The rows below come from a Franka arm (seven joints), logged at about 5 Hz.
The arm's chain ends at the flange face. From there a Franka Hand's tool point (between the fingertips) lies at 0.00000 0.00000 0.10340 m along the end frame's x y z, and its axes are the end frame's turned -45 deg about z.
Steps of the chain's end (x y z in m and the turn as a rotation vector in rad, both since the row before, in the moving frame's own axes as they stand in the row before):
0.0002 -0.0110 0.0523 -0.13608 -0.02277 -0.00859
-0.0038 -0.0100 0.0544 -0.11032 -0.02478 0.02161
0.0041 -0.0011 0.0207 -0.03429 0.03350 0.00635
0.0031 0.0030 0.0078 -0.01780 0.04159 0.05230
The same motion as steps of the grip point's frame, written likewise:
-0.0036 0.0007 0.0513 -0.08012 -0.11232 -0.00859
-0.0055 -0.0036 0.0537 -0.06049 -0.09553 0.02161
0.0036 0.0071 0.0206 -0.04793 -0.00056 0.00635
0.0017 0.0087 0.0077 -0.04200 0.01682 0.05230

